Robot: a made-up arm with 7 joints.
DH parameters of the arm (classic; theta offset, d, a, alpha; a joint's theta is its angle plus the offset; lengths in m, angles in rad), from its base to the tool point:
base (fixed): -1.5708 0.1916 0 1.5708
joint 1: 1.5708 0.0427 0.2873 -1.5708
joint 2: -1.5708 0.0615 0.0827 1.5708
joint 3: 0 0.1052 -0.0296 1.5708
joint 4: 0 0.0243 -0.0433 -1.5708
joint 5: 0 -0.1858 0.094 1.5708
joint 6: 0 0.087 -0.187 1.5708
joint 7: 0.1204 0 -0.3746 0
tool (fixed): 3.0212 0.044 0 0
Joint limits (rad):
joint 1: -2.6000..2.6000
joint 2: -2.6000..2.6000
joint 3: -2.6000..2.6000
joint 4: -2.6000..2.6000
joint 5: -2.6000..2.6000
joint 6: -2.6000..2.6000
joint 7: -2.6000..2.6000
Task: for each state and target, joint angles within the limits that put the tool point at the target. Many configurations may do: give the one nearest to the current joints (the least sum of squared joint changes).
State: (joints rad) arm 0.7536 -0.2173 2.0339 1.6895 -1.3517 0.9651 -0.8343
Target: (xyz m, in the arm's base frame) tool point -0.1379 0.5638 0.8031
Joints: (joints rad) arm 0.3495 -0.4228 2.0462 1.2898 -1.3126 0.7373 -1.0444
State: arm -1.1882 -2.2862 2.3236 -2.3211 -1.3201 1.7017 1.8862
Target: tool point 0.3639 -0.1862 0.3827
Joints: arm -1.2746 -2.6000 2.6000 -2.6000 -1.8192 1.6256 2.0904
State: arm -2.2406 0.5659 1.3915 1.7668 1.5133 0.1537 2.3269
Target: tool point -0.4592 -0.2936 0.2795
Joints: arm -2.1235 -0.0490 0.8559 2.3406 2.0248 0.1221 1.6871
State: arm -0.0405 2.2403 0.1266 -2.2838 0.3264 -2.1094 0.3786
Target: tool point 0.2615 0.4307 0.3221
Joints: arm 0.4737 2.2116 -0.1360 -1.9698 0.6406 -2.3230 0.2744
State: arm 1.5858 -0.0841 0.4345 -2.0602 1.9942 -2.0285 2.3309
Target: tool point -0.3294 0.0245 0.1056
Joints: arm 1.0216 0.4068 0.5235 -2.5310 1.6075 -2.4211 2.1497
